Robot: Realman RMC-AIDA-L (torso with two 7-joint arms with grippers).
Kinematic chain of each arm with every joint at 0, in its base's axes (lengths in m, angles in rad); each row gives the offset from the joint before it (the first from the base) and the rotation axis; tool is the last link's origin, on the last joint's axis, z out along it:
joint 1: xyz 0 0 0.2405 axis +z
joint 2: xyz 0 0 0 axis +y
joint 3: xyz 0 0 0.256 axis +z
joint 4: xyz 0 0 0 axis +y
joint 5: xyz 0 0 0.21 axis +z
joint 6: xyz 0 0 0 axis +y
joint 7: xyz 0 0 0.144 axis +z
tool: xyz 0 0 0
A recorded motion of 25 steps. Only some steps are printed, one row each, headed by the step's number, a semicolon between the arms.
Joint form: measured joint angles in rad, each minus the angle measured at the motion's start. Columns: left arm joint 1, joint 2, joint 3, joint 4, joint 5, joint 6, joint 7; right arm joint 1, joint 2, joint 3, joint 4, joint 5, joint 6, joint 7.
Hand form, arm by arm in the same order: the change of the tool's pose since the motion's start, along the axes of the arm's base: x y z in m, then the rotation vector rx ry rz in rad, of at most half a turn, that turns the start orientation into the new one. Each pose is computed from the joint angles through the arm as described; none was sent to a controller.
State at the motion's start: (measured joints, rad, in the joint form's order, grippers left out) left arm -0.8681 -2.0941 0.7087 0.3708 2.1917 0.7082 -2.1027; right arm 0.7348 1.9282 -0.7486 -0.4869 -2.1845 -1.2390 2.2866
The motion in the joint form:
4: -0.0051 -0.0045 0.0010 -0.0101 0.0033 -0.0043 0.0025; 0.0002 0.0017 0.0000 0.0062 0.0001 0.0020 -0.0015
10: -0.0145 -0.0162 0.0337 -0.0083 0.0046 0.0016 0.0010; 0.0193 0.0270 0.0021 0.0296 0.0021 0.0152 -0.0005
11: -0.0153 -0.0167 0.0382 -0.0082 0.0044 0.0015 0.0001; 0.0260 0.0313 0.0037 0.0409 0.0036 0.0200 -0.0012
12: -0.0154 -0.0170 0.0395 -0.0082 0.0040 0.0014 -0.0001; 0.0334 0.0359 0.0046 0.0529 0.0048 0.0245 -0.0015
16: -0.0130 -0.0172 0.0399 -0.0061 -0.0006 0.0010 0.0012; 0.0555 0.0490 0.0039 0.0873 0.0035 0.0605 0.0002
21: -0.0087 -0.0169 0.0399 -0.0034 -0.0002 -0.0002 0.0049; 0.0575 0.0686 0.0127 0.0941 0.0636 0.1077 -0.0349
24: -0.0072 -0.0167 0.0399 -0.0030 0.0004 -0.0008 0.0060; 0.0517 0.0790 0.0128 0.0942 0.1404 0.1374 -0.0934
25: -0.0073 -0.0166 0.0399 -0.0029 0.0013 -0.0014 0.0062; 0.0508 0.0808 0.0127 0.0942 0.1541 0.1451 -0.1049
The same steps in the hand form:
4: 0.0014 -0.0014 -0.0045 -0.0101 0.0019 -0.0013; 0.0004 -0.0009 -0.0019 -0.0035 0.0022 -0.0029
10: 0.0092 -0.0034 -0.0131 -0.0409 0.0140 -0.0292; -0.0083 -0.0014 -0.0176 -0.0231 0.0266 -0.0039
11: 0.0098 -0.0035 -0.0137 -0.0435 0.0160 -0.0316; -0.0104 -0.0014 -0.0215 -0.0280 0.0335 -0.0056
12: 0.0100 -0.0036 -0.0139 -0.0442 0.0162 -0.0320; -0.0127 -0.0015 -0.0257 -0.0346 0.0404 -0.0071
16: 0.0096 -0.0036 -0.0134 -0.0407 0.0138 -0.0308; -0.0176 0.0003 -0.0373 -0.0394 0.0429 -0.0178
21: 0.0078 -0.0039 -0.0125 -0.0378 0.0177 -0.0307; -0.0238 0.0058 -0.0426 0.0182 0.0792 -0.0113
24: 0.0071 -0.0041 -0.0123 -0.0372 0.0194 -0.0303; -0.0283 0.0106 -0.0424 0.0786 0.1116 0.0151
25: 0.0070 -0.0040 -0.0122 -0.0370 0.0206 -0.0306; -0.0289 0.0117 -0.0422 0.0914 0.1152 0.0196

